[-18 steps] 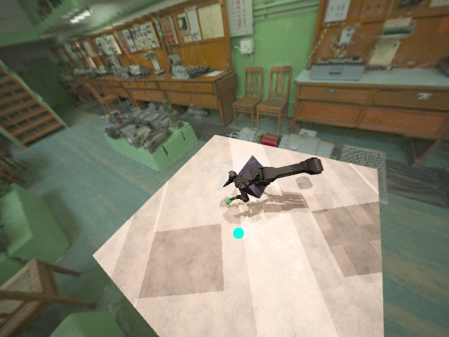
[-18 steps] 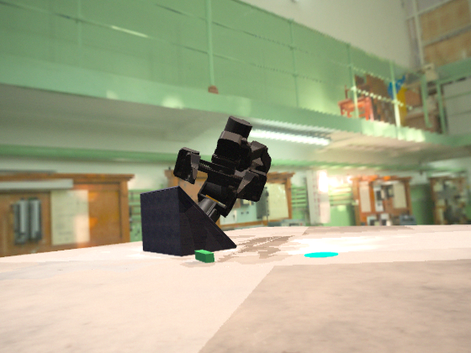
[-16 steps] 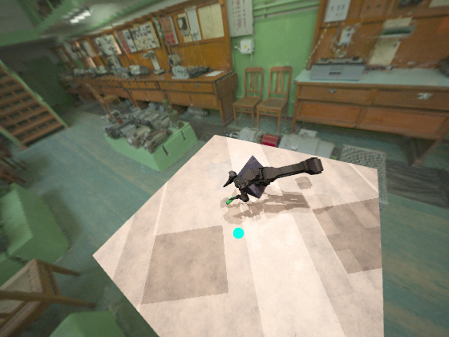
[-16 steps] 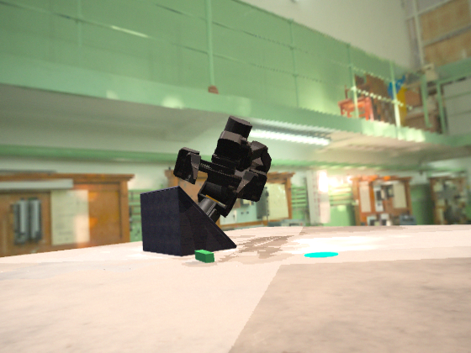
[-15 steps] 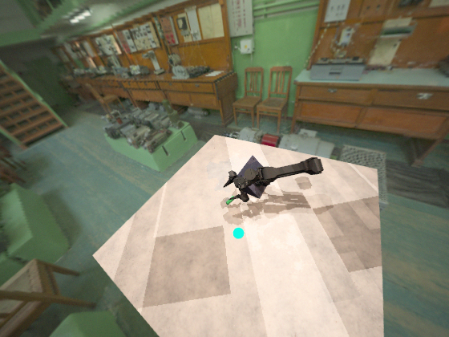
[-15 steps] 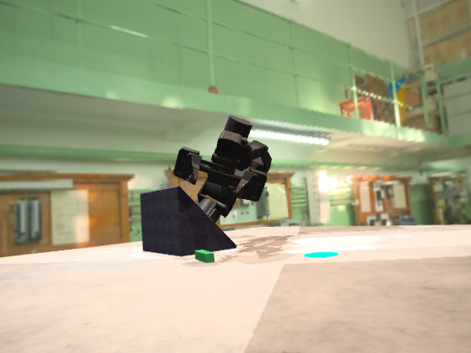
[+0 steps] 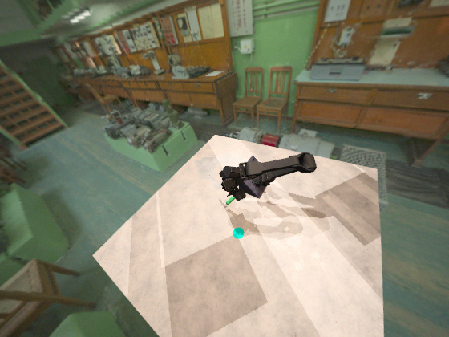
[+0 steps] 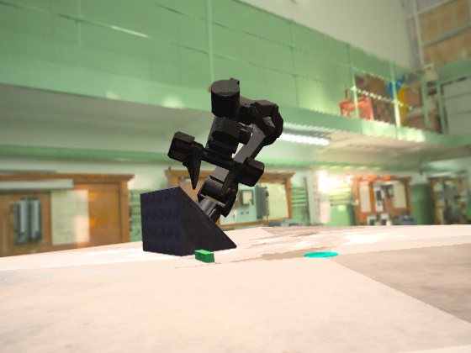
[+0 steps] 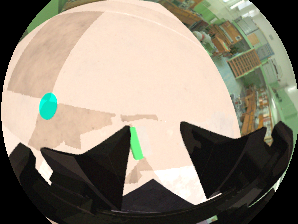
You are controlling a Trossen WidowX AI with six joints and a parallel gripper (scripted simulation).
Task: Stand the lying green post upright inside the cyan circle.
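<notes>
My gripper tip is now 30 mm past the green post, 10 mm to the right of it and 120 mm above it. The rest, counted from my gripper tip: cyan circle: 150 mm ahead, 130 mm to the left, 120 mm below.
</notes>
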